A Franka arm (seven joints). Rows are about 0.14 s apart.
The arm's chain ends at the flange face. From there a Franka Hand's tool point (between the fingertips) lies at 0.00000 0.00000 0.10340 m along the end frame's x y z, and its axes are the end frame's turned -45 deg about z.
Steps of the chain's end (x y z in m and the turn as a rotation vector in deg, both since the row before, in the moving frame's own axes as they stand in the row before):
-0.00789, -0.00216, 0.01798, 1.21, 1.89, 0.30
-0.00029, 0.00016, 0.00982, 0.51, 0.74, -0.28
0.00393, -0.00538, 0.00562, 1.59, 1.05, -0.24
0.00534, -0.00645, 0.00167, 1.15, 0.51, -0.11
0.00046, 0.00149, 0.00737, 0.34, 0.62, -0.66
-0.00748, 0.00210, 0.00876, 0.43, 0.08, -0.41
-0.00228, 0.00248, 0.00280, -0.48, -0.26, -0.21
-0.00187, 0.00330, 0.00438, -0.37, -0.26, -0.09
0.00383, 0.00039, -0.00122, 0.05, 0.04, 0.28
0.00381, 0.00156, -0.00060, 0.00, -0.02, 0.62
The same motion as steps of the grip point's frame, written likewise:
-0.00010, -0.00623, 0.01790, -0.48, 2.19, 0.30
0.00128, 0.00020, 0.00981, -0.16, 0.88, -0.28
0.00995, -0.00172, 0.00556, 0.38, 1.87, -0.24
0.01045, -0.00160, 0.00165, 0.45, 1.17, -0.11
0.00050, 0.00173, 0.00736, -0.20, 0.68, -0.66
-0.00612, -0.00425, 0.00876, 0.25, 0.36, -0.41
-0.00431, 0.00042, 0.00280, -0.16, -0.52, -0.21
-0.00446, 0.00115, 0.00438, -0.08, -0.45, -0.09
0.00255, 0.00297, -0.00122, 0.01, 0.06, 0.28
0.00157, 0.00377, -0.00060, 0.01, -0.01, 0.62

